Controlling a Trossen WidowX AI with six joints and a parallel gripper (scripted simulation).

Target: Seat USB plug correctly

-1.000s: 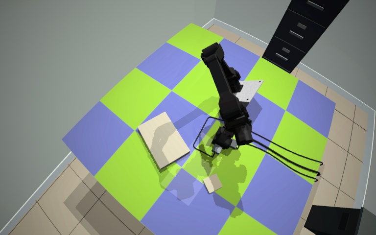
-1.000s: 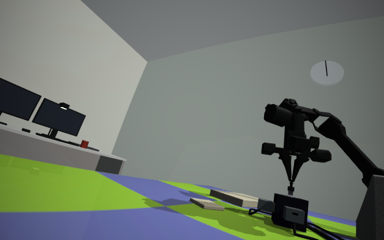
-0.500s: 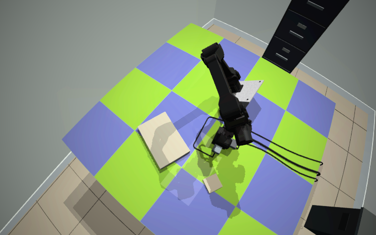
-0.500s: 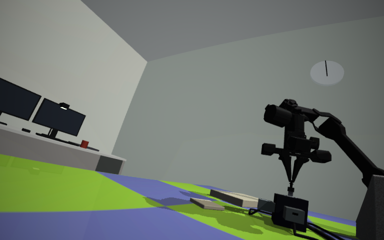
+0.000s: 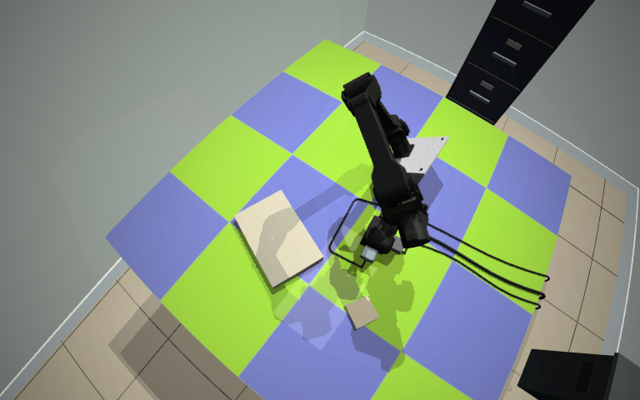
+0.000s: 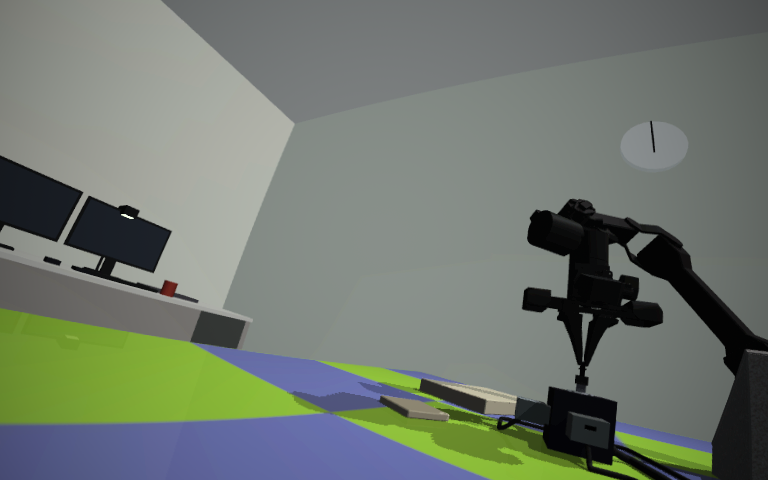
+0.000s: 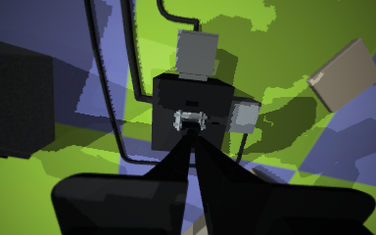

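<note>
The USB plug is 20 mm below my gripper tip. Round my gripper tip: beige tile (220 mm ahead, 110 mm below, 60 mm to the left); then beige board (260 mm to the right, 150 mm ahead, 100 mm below).
</note>
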